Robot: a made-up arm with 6 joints.
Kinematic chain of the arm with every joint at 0, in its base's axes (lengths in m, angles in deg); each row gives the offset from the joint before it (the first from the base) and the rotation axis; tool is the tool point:
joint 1: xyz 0 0 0.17 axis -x
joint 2: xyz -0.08 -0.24 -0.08 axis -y
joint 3: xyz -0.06 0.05 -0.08 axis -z
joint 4: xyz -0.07 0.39 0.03 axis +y
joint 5: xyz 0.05 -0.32 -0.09 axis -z
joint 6: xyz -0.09 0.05 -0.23 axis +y
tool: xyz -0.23 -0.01 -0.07
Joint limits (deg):
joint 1: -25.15..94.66
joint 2: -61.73..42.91
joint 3: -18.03..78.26
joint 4: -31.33..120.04
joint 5: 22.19..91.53
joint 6: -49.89..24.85
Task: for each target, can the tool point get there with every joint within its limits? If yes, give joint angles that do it. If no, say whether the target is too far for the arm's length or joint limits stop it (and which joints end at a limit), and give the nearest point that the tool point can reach.
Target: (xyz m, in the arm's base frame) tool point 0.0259 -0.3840 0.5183
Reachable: no: joint limits stop it (at a limit: joint 1, joint 3, joint 4, joint 5, joint 6) | nearest point 0.0529 -0.4720 0.4787 | short by 0.100 m
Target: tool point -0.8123 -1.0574 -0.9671
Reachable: no: too far | nearest point -0.4205 -0.5060 -0.3742 | short by 0.899 m
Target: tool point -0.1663 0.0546 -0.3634
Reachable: yes | joints 10.31 -29.74 38.73 -5.12 70.88 4.84
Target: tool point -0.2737 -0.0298 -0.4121
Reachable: yes | joints 13.85 -5.02 7.05 -14.18 37.59 -10.22
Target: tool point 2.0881 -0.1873 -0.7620
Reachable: no: too far | nearest point 0.4698 -0.0807 -0.2313 | short by 1.706 m
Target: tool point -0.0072 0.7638 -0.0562
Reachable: no: joint limits stop it (at a limit: joint 1, joint 2, joint 5, joint 6) | nearest point -0.0323 0.5556 -0.0501 | short by 0.210 m
